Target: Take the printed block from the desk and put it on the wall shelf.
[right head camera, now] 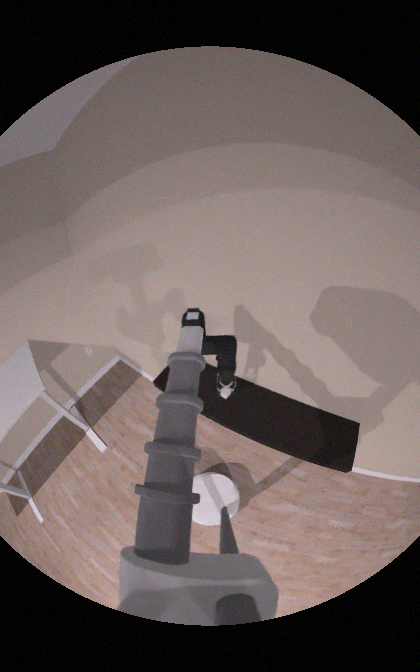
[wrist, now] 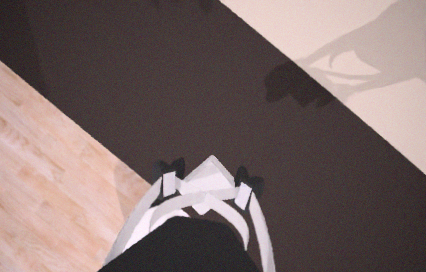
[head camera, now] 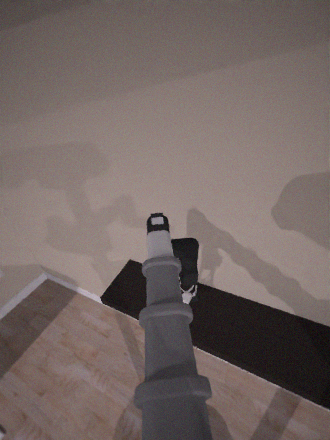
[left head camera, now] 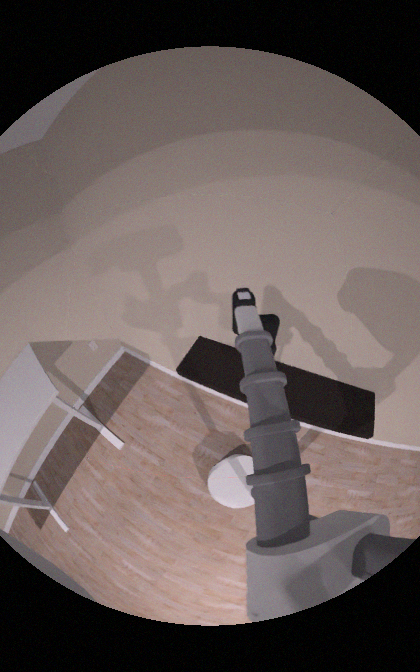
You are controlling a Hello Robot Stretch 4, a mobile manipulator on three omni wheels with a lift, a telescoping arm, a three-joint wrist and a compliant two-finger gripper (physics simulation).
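Note:
The wall shelf (head camera: 260, 332) (left head camera: 330, 400) (right head camera: 300, 430) (wrist: 150, 75) is a long dark board along the wall. My gripper (head camera: 188, 290) (right head camera: 226, 384) (wrist: 208, 174) is shut on the printed block (head camera: 187, 297) (right head camera: 225, 392) (wrist: 212, 171), a pale piece with a pointed corner. In the wrist view the block stands out between the two dark fingertips, with the dark board behind it. Gripper and block appear over the left part of the shelf; how high above it is hard to tell. In the left head view the arm hides the gripper and block.
The grey telescoping arm (head camera: 170, 345) (left head camera: 272, 450) (right head camera: 175, 430) reaches out toward the wall. A white table (left head camera: 22, 400) (right head camera: 15, 390) with thin legs stands at the left. A white round disc (left head camera: 230, 482) (right head camera: 217, 500) is low beside the arm.

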